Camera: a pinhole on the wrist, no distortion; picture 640 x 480 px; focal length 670.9 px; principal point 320.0 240.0 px. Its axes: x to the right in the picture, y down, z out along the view. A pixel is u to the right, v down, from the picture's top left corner.
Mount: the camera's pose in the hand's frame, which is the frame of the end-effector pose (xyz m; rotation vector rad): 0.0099 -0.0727 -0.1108 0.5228 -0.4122 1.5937
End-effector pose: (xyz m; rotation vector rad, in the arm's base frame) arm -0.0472 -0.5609 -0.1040 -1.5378 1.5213 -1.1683
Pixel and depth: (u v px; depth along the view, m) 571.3 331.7 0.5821
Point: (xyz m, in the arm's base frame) 0.4971 -0.5738 -0.0910
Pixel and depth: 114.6 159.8 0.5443
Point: 0.3624 -0.6722 0.2865
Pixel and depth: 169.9 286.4 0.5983
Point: 0.4378 -0.5781 0.2583
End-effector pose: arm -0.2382 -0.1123 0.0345 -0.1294 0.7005 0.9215
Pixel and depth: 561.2 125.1 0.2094
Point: -0.0681 -0.1064 0.0550
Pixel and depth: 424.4 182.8 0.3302
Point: 0.0440 -0.1233 0.1037
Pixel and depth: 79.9 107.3 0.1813
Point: -0.0399 -0.2046 -0.0450
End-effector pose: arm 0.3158 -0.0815 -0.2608 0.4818 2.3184 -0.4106
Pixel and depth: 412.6 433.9 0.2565
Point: 0.3317 -0.3125 -0.2869
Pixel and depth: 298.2 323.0 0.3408
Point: 0.2918 -0.3936 -0.3330
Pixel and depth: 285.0 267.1 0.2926
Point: 0.2602 -0.3466 -0.3255
